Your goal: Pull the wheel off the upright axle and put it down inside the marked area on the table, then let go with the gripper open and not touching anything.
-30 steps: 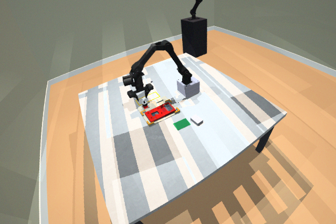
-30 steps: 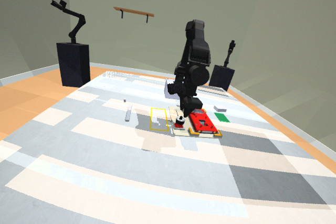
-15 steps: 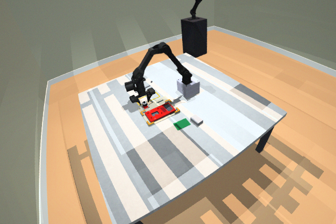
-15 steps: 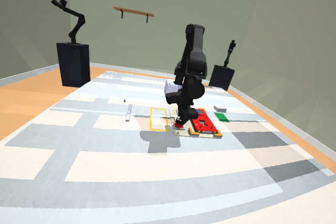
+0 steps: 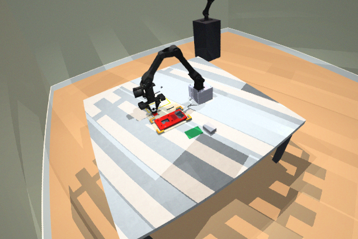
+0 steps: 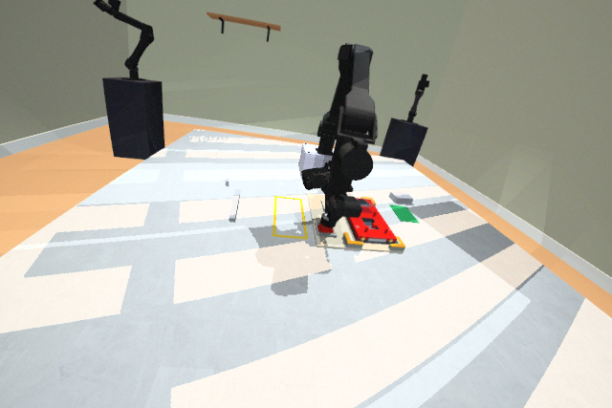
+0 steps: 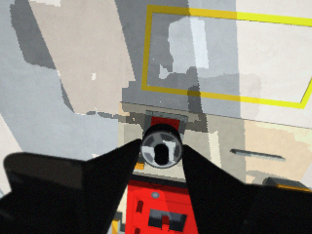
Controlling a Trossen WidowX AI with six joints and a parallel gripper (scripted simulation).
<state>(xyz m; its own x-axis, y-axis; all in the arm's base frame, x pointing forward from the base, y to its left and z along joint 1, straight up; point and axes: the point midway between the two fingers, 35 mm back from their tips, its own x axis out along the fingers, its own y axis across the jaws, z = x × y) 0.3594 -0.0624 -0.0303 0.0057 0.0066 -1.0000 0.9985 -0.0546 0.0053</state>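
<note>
Now: the upright axle right at my gripper tip. Also, from my gripper tip: wheel (right at my gripper tip); thin grey bar (24 cm to the right, 10 cm behind, 3 cm below); green patch (31 cm to the left, 11 cm behind, 4 cm below).
</note>
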